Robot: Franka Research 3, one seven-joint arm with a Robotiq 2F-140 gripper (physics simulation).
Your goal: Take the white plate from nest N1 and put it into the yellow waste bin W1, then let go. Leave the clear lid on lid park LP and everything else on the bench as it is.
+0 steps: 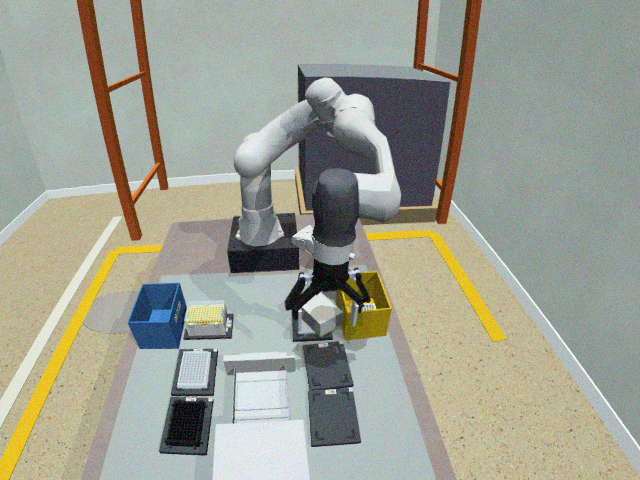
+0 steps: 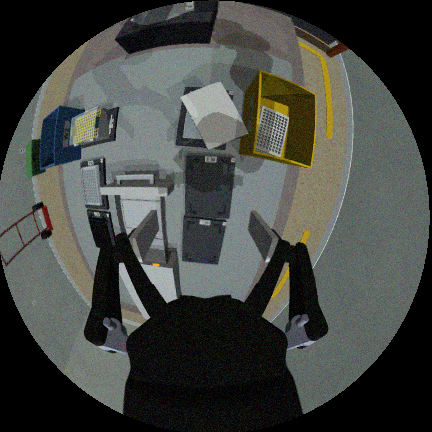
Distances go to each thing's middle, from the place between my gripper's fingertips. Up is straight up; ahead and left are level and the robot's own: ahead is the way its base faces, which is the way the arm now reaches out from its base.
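Labels:
Whitish block [image 1: 320, 314]: my hand 13 cm above it, 17 cm past it. Black plate [image 1: 185, 429]: from my hand, 17 cm below, 37 cm to the right, 18 cm ahead.

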